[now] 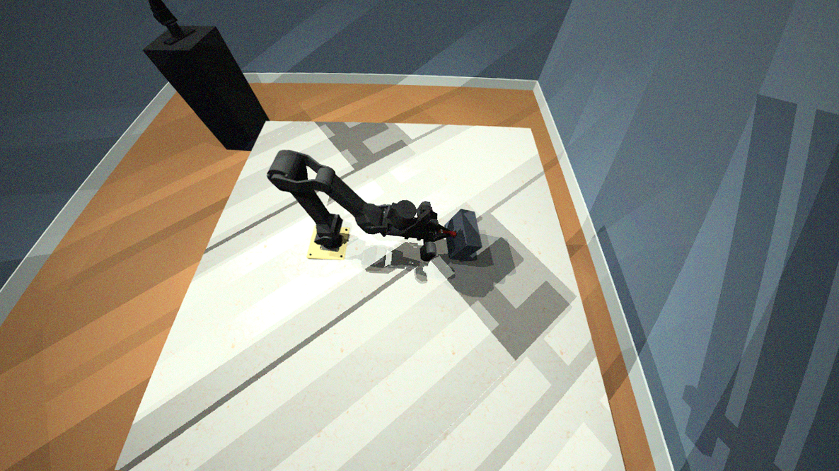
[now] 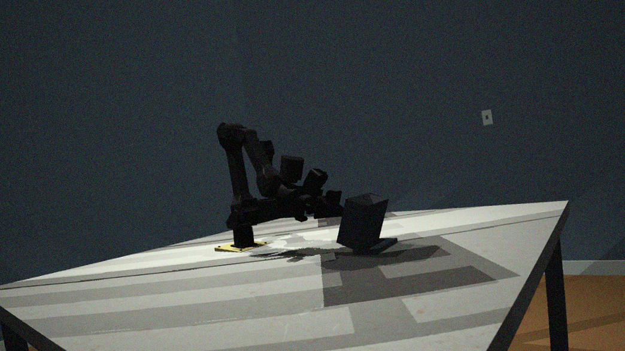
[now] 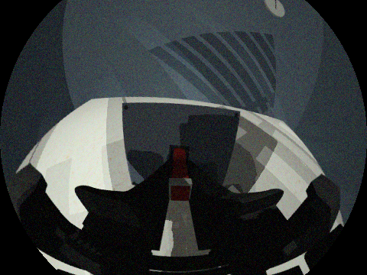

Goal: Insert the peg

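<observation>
Right now the sloped panel is 40 mm ahead of my gripper tip, 10 mm to the left of it and 20 mm below it. From my gripper tip the other things lie so: red peg: 10 mm behind.
</observation>
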